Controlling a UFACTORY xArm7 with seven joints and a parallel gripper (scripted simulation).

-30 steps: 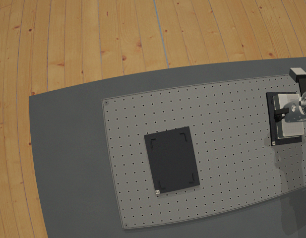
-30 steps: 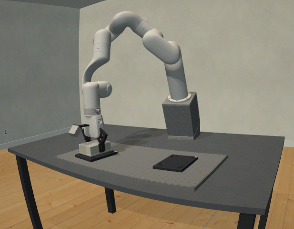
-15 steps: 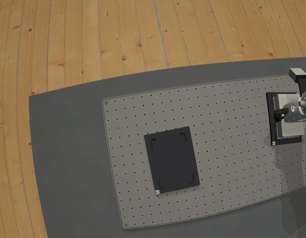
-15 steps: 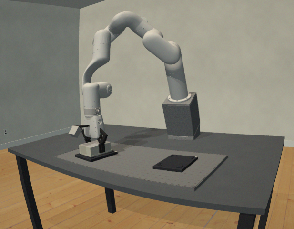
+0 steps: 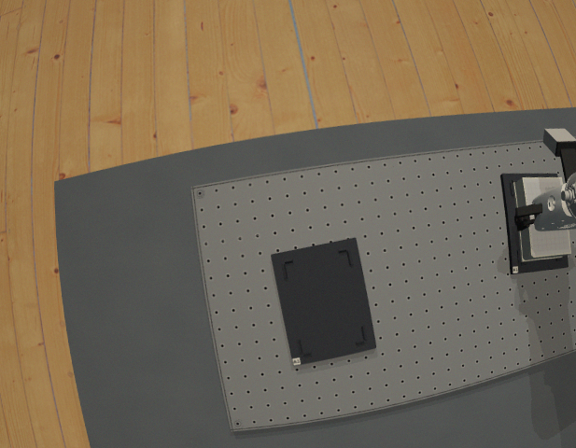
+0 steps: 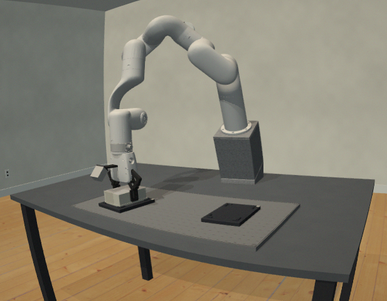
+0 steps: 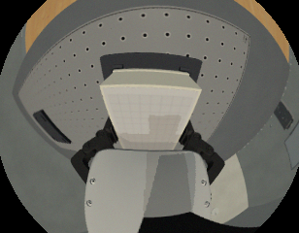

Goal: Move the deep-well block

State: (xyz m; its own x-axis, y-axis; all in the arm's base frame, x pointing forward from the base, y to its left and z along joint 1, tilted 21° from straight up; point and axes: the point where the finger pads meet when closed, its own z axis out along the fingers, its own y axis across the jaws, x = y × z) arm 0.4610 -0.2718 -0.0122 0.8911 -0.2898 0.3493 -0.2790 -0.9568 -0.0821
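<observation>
My gripper is now right at the deep-well block. Also, from my hand: nest N2: 3 cm below; then A1 label: 44 cm to the left, 5 cm behind, 2 cm below; then nest N1: 37 cm to the left, 3 cm below, 2 cm ahead.
</observation>
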